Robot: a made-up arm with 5 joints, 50 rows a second.
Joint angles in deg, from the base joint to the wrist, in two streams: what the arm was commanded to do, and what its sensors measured. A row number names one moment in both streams.
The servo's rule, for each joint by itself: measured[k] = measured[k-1] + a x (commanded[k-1-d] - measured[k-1]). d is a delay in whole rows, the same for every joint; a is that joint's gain. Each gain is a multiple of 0.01, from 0.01 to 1. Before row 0 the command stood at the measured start. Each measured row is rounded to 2 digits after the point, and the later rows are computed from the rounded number. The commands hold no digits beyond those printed.
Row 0, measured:
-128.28 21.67 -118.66 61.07 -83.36
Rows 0 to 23, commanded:
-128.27 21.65 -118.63 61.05 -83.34
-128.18 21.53 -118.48 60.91 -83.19
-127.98 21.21 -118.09 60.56 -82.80
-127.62 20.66 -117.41 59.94 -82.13
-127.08 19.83 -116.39 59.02 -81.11
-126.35 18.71 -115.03 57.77 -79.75
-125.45 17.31 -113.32 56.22 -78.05
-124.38 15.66 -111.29 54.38 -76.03
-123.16 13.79 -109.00 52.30 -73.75
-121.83 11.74 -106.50 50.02 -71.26
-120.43 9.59 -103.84 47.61 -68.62
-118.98 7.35 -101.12 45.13 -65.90
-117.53 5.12 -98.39 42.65 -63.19
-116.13 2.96 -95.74 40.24 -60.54
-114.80 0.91 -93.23 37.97 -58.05
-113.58 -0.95 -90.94 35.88 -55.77
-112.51 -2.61 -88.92 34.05 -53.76
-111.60 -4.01 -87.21 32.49 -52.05
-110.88 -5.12 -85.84 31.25 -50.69
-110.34 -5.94 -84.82 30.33 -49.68
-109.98 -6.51 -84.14 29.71 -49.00
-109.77 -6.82 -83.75 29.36 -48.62
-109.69 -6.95 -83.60 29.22 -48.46
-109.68 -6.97 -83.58 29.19 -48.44
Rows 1 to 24, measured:
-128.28 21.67 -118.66 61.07 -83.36
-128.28 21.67 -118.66 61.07 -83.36
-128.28 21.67 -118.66 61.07 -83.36
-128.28 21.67 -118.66 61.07 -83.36
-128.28 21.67 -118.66 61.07 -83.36
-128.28 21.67 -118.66 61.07 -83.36
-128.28 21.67 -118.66 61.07 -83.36
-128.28 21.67 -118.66 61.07 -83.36
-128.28 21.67 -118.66 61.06 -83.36
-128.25 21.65 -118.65 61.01 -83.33
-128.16 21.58 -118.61 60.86 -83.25
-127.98 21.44 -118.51 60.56 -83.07
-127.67 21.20 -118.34 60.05 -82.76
-127.22 20.83 -118.08 59.30 -82.28
-126.62 20.30 -117.70 58.28 -81.60
-125.86 19.60 -117.19 56.99 -80.71
-124.94 18.73 -116.53 55.44 -79.60
-123.88 17.68 -115.73 53.65 -78.27
-122.71 16.47 -114.78 51.66 -76.73
-121.44 15.10 -113.69 49.51 -75.00
-120.11 13.60 -112.47 47.25 -73.11
-118.76 12.00 -111.13 44.94 -71.10
-117.41 10.34 -109.70 42.64 -69.01
-116.11 8.65 -108.20 40.41 -66.89
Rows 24 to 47, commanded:
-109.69 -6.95 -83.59 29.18 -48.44
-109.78 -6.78 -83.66 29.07 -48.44
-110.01 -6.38 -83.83 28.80 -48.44
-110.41 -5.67 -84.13 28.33 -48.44
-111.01 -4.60 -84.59 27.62 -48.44
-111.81 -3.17 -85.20 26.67 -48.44
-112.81 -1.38 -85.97 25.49 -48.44
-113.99 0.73 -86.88 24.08 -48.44
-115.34 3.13 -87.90 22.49 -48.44
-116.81 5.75 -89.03 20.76 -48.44
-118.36 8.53 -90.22 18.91 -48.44
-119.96 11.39 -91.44 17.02 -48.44
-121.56 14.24 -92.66 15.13 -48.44
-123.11 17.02 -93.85 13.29 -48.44
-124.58 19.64 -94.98 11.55 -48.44
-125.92 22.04 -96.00 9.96 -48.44
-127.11 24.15 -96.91 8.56 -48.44
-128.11 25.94 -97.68 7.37 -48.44
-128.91 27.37 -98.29 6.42 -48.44
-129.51 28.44 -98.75 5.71 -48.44
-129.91 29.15 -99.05 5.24 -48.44
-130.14 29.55 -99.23 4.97 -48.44
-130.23 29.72 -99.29 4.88 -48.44
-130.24 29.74 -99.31 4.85 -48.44
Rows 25 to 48, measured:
-114.89 6.96 -106.66 38.31 -64.79
-113.77 5.31 -105.10 36.39 -62.75
-112.79 3.75 -103.56 34.69 -60.82
-111.96 2.30 -102.06 33.25 -59.04
-111.29 0.98 -100.63 32.08 -57.43
-110.77 -0.19 -99.28 31.18 -56.02
-110.40 -1.20 -98.03 30.53 -54.81
-110.16 -2.07 -96.87 30.09 -53.79
-110.00 -2.80 -95.81 29.79 -52.93
-109.93 -3.40 -94.84 29.55 -52.21
-109.96 -3.85 -93.96 29.30 -51.61
-110.11 -4.12 -93.17 28.98 -51.10
-110.42 -4.19 -92.48 28.53 -50.67
-110.89 -4.04 -91.90 27.92 -50.31
-111.54 -3.64 -91.43 27.12 -50.01
-112.37 -2.98 -91.07 26.12 -49.76
-113.38 -2.06 -90.82 24.92 -49.55
-114.55 -0.89 -90.68 23.55 -49.37
-115.85 0.52 -90.64 22.02 -49.22
-117.25 2.15 -90.70 20.37 -49.10
-118.72 3.96 -90.86 18.64 -48.99
-120.21 5.92 -91.10 16.87 -48.90
-121.70 7.98 -91.41 15.11 -48.83
-123.13 10.09 -91.78 13.41 -48.77

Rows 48 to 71, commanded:
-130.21 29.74 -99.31 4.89 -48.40
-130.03 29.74 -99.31 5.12 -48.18
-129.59 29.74 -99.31 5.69 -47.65
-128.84 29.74 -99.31 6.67 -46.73
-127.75 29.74 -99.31 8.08 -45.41
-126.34 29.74 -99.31 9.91 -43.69
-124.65 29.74 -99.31 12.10 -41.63
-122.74 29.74 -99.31 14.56 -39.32
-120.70 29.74 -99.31 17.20 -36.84
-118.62 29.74 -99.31 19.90 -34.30
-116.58 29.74 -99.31 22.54 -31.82
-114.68 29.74 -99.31 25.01 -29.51
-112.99 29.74 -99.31 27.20 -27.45
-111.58 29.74 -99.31 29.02 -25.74
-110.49 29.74 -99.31 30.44 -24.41
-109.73 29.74 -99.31 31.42 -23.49
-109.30 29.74 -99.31 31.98 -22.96
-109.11 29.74 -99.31 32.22 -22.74
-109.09 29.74 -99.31 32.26 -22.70
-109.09 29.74 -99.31 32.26 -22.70
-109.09 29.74 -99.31 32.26 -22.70
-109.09 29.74 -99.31 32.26 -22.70
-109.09 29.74 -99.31 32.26 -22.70
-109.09 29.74 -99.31 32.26 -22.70
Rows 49 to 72, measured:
-124.48 12.20 -92.19 11.81 -48.72
-125.71 14.26 -92.63 10.34 -48.68
-126.80 16.23 -93.08 9.05 -48.64
-127.72 18.06 -93.53 7.95 -48.61
-128.46 19.72 -93.97 7.06 -48.58
-129.03 21.19 -94.39 6.37 -48.56
-129.44 22.47 -94.78 5.88 -48.54
-129.71 23.56 -95.14 5.54 -48.52
-129.88 24.49 -95.47 5.33 -48.50
-129.93 25.28 -95.78 5.26 -48.45
-129.81 25.95 -96.06 5.40 -48.32
-129.48 26.52 -96.32 5.82 -48.07
-128.89 27.00 -96.56 6.57 -47.64
-128.02 27.41 -96.78 7.67 -47.01
-126.87 27.76 -96.98 9.13 -46.15
-125.47 28.06 -97.17 10.92 -45.06
-123.85 28.31 -97.34 12.99 -43.74
-122.07 28.52 -97.50 15.27 -42.23
-120.20 28.70 -97.64 17.67 -40.56
-118.32 28.86 -97.77 20.09 -38.79
-116.51 28.99 -97.89 22.44 -36.98
-114.83 29.10 -98.00 24.61 -35.18
-113.35 29.20 -98.10 26.53 -33.46
-112.12 29.28 -98.20 28.14 -31.86

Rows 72 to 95, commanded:
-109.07 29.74 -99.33 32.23 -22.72
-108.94 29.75 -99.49 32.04 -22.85
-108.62 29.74 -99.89 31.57 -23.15
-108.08 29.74 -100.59 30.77 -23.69
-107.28 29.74 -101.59 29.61 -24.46
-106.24 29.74 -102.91 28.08 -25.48
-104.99 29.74 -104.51 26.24 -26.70
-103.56 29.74 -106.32 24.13 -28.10
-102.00 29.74 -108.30 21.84 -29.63
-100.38 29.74 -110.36 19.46 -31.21
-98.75 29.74 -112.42 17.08 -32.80
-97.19 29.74 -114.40 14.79 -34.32
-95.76 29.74 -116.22 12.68 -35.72
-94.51 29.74 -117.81 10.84 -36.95
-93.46 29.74 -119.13 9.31 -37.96
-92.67 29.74 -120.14 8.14 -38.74
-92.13 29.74 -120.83 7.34 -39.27
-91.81 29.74 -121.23 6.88 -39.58
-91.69 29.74 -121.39 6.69 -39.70
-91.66 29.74 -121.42 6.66 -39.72
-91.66 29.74 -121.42 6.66 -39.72
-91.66 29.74 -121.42 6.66 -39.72
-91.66 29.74 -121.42 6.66 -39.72
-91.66 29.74 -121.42 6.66 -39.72
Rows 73 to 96, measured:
-111.16 29.35 -98.29 29.41 -30.44
-110.46 29.41 -98.37 30.34 -29.21
-109.99 29.46 -98.45 30.97 -28.17
-109.68 29.50 -98.52 31.40 -27.29
-109.48 29.54 -98.58 31.68 -26.56
-109.35 29.57 -98.64 31.87 -25.94
-109.26 29.60 -98.69 32.00 -25.42
-109.20 29.62 -98.74 32.09 -24.98
-109.16 29.64 -98.79 32.14 -24.62
-109.09 29.66 -98.85 32.11 -24.34
-108.93 29.67 -98.93 31.93 -24.15
-108.64 29.68 -99.06 31.55 -24.08
-108.18 29.69 -99.26 30.91 -24.14
-107.52 29.70 -99.55 29.98 -24.35
-106.66 29.71 -99.95 28.75 -24.73
-105.61 29.71 -100.46 27.23 -25.27
-104.38 29.71 -101.09 25.45 -25.97
-103.02 29.71 -101.83 23.47 -26.81
-101.57 29.71 -102.68 21.36 -27.77
-100.08 29.71 -103.62 19.19 -28.82
-98.61 29.71 -104.63 17.04 -29.92
-97.22 29.71 -105.68 14.99 -31.04
-95.94 29.71 -106.76 13.12 -32.15
-94.83 29.71 -107.83 11.48 -33.20

